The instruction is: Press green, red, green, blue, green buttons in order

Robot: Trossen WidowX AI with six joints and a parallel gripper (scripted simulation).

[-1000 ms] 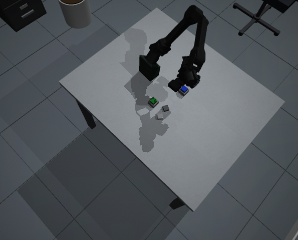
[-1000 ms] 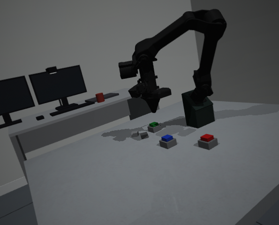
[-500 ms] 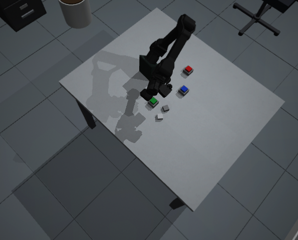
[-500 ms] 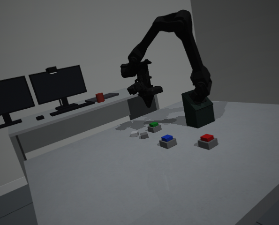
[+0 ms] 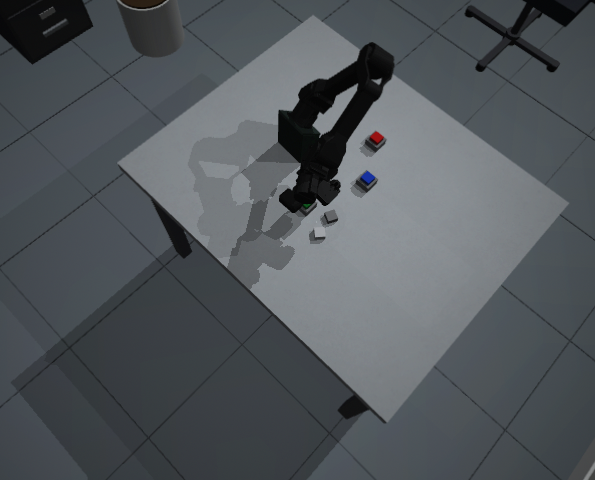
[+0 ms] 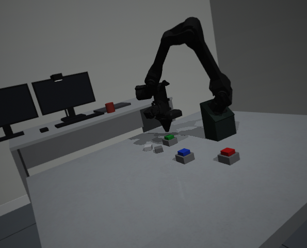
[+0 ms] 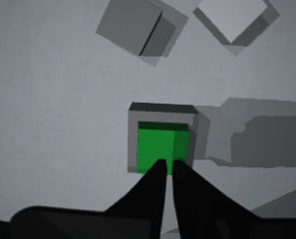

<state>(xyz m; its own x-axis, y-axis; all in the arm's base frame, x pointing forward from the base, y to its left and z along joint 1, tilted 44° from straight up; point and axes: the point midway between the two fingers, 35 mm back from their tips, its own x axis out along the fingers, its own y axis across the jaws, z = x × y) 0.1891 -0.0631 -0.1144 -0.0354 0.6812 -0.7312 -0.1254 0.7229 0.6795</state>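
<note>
Right now my gripper tip is 30 mm above the green button. Round my gripper tip: red button 40 mm behind, 330 mm to the left, 30 mm below; blue button 50 mm ahead, 200 mm to the left, 30 mm below.
</note>
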